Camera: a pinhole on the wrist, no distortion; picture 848 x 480 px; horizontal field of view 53.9 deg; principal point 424.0 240.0 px. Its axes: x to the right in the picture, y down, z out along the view. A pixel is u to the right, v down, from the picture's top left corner.
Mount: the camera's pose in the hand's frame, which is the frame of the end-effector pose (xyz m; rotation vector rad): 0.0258 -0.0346 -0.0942 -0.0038 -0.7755 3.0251
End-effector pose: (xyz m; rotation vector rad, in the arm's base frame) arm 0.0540 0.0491 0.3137 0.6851 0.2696 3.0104
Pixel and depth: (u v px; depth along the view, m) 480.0 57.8 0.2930
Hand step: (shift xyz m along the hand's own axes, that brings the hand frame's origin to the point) 0.0052 -0.1191 0.1935
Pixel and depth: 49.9 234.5 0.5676
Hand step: 0.2765 -0.3091 0.4046
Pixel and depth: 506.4 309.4 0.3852
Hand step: -0.0155 -0.2473 0.2282
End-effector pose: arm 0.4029 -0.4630 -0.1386 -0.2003 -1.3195 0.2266
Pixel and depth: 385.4 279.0 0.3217
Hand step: 0.0382 -0.2028 0.1806
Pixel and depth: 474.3 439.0 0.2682
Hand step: 0.0066 -0.2194 0.1102
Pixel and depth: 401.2 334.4 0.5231
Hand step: 0.0354 -0.3384 0.3359
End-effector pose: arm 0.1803 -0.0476 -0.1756 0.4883 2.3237 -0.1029
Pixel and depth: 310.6 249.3 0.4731
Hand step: 0.0867 -0.2680 0.3179
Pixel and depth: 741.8 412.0 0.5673
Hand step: -0.1964 -0.4060 0.3473
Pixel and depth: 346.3 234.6 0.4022
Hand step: 0.0605 -0.2265 0.2596
